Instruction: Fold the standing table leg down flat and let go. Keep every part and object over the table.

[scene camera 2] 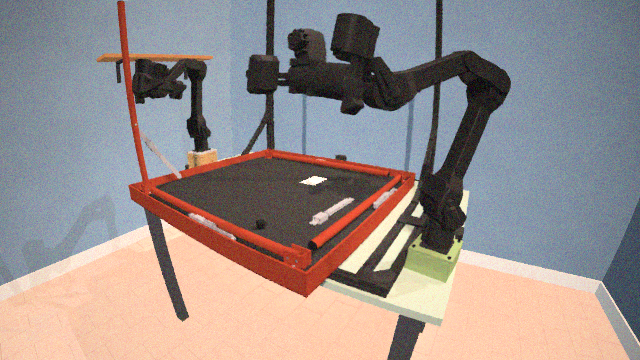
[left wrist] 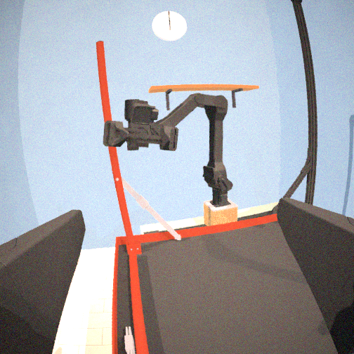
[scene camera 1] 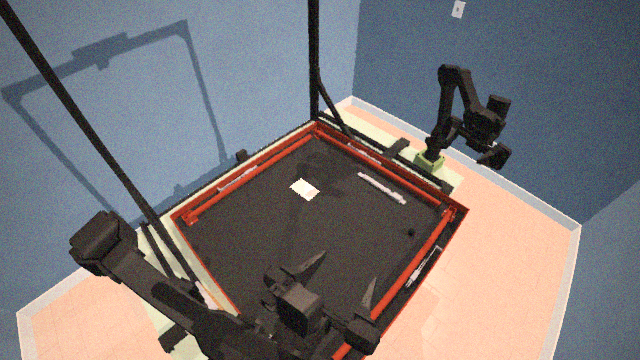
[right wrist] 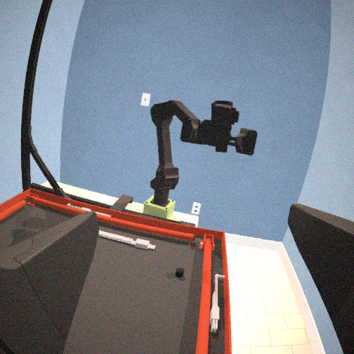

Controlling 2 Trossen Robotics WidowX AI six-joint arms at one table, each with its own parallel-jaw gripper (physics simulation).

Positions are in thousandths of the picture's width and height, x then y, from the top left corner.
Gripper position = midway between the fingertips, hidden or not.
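Observation:
My left gripper (scene camera 2: 415, 207) is there for me to see, and I find it again in scene camera 1 (scene camera 1: 721, 421), in the left wrist view (left wrist: 516, 609) and in the right wrist view (right wrist: 606, 380). As for my right gripper (scene camera 1: 548, 735), it is visible in scene camera 2 (scene camera 2: 273, 235) too, and the wrist views show that gripper as well, the left wrist view (left wrist: 419, 386) and the right wrist view (right wrist: 555, 620). I also see a red table leg (left wrist: 318, 428).

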